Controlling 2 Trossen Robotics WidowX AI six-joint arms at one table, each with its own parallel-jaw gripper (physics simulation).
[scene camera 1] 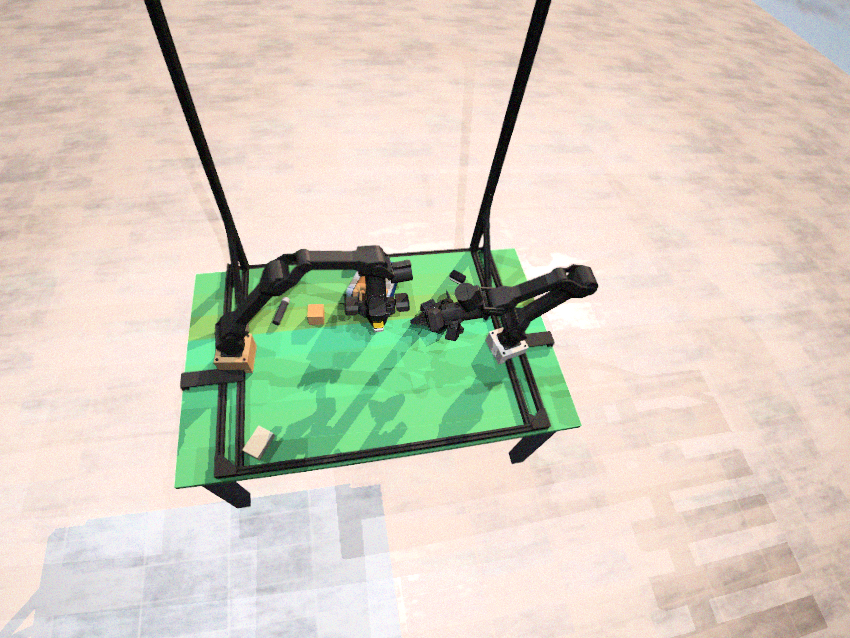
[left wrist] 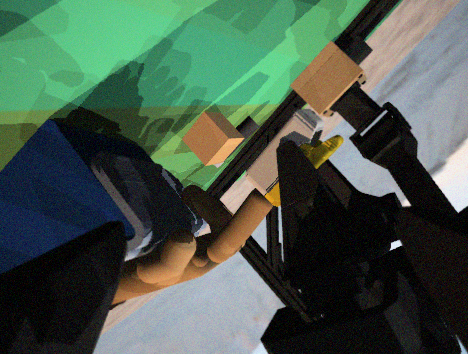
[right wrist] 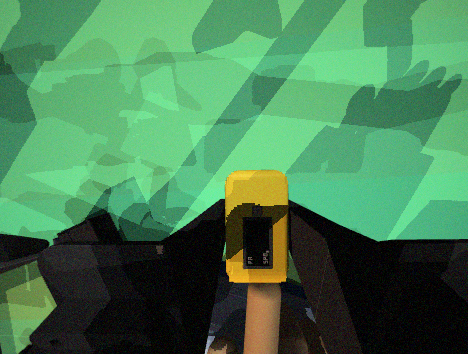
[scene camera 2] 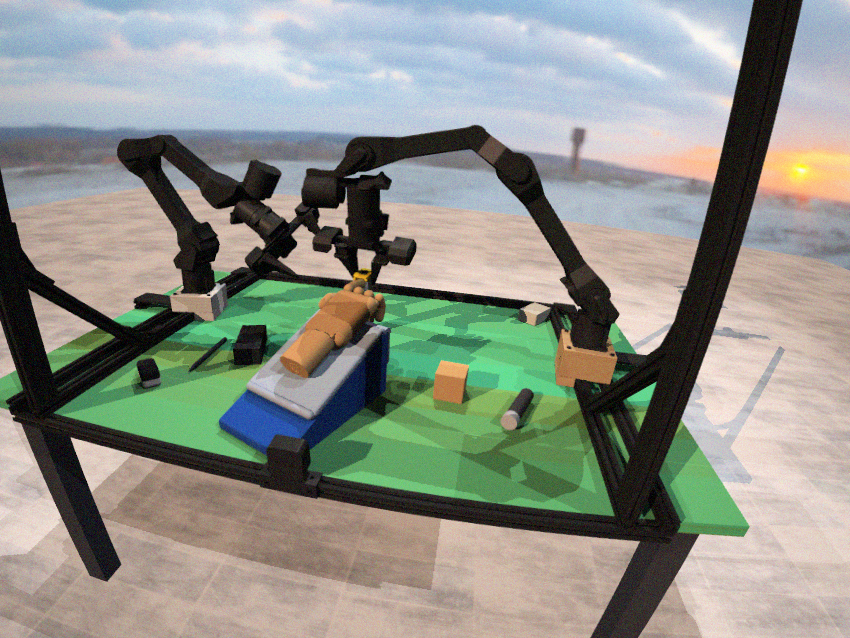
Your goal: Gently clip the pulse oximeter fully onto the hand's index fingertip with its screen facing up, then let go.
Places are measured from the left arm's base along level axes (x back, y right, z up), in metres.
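Pixels of known places: left gripper, fingertip midpoint: [scene camera 1: 415, 318] [left wrist: 262, 227] [right wrist: 17, 216] [scene camera 2: 313, 260]; right gripper, fingertip midpoint: [scene camera 1: 378, 325] [left wrist: 291, 141] [right wrist: 253, 205] [scene camera 2: 365, 282]; left arm's base at its link origin: [scene camera 1: 508, 339] [scene camera 2: 198, 289]; right arm's base at its link origin: [scene camera 1: 232, 347] [left wrist: 344, 96] [scene camera 2: 588, 342].
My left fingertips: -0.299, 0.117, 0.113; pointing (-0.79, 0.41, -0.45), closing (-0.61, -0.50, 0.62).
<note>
For each thing: its middle in the pictures, then the offset to it from my left fingertips, as dx, dy, dz. "*": a spot on its surface instead.
- yellow pulse oximeter at the middle of its body: [right wrist: 254, 220] [left wrist: 293, 158] [scene camera 2: 364, 279] [scene camera 1: 378, 321] -0.106, +0.039, -0.023
- tan model hand at a spot on its surface: [scene camera 2: 343, 314] * -0.081, +0.210, -0.027
- orange cube at the middle of its body: [left wrist: 213, 138] [scene camera 2: 451, 381] [scene camera 1: 316, 314] -0.266, +0.207, -0.147
- dark cylinder at the middle of its body: [scene camera 2: 518, 407] [left wrist: 233, 142] [scene camera 1: 281, 310] -0.372, +0.267, -0.159
- small beige block at the middle of its body: [scene camera 2: 534, 313] [scene camera 1: 259, 442] -0.537, -0.157, -0.157
- black box at the middle of its body: [right wrist: 102, 258] [scene camera 2: 251, 343] [scene camera 1: 434, 315] +0.116, +0.076, -0.154
- thin black pen at the middle of its body: [scene camera 2: 208, 354] +0.196, +0.102, -0.167
My right gripper [scene camera 1: 378, 318] [scene camera 2: 362, 271] [right wrist: 253, 205] is shut on the yellow pulse oximeter [scene camera 1: 378, 325] [scene camera 2: 362, 276] [left wrist: 320, 153] [right wrist: 256, 197]. Its black screen faces up in the right wrist view. The tan model hand [scene camera 2: 343, 314] lies on a grey pad on a blue wedge [scene camera 2: 315, 408]. Its index finger [left wrist: 239, 225] [right wrist: 262, 316] points straight into the oximeter's near end, and the fingertip meets the clip's mouth. How deep it sits is hidden. My left gripper [scene camera 1: 418, 320] [scene camera 2: 272, 262] is open and empty, close beside the hand.
An orange cube [scene camera 1: 316, 313] [scene camera 2: 450, 381] [left wrist: 211, 138] and a dark cylinder [scene camera 1: 281, 310] [scene camera 2: 518, 409] lie on the green table. A small beige block [scene camera 1: 258, 441] [scene camera 2: 535, 313], a black box [scene camera 2: 250, 344] and a thin black pen [scene camera 2: 207, 355] lie further off. A black frame rail [scene camera 2: 486, 506] edges the table.
</note>
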